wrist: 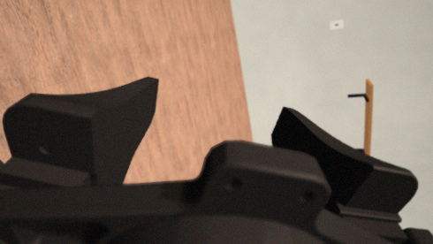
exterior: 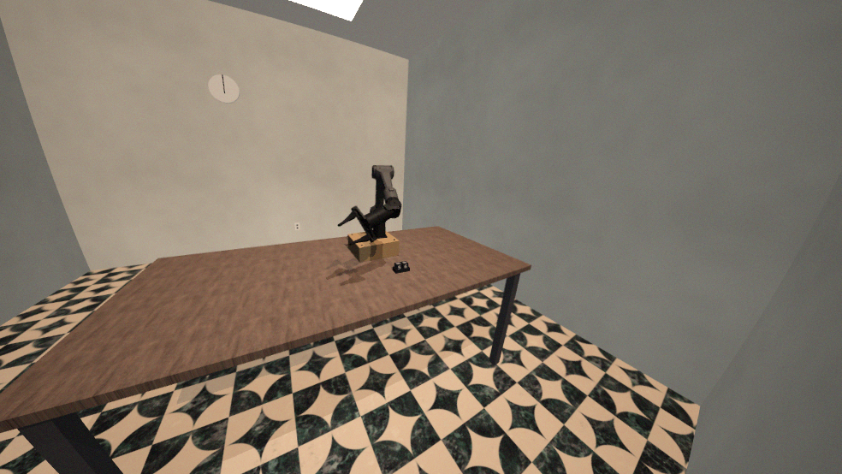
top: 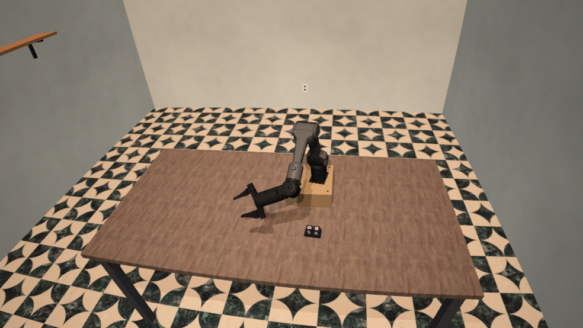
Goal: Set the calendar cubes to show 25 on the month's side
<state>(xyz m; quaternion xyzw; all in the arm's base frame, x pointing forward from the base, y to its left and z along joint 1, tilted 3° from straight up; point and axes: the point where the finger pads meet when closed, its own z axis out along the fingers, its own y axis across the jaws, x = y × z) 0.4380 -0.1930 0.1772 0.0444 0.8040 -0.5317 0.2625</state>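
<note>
Now: hand 160 mm past the dark cube, 240 mm to the right of it and 220 mm above it. Round my hand: tray (160 mm behind, 250 mm to the left, 240 mm below).
</note>
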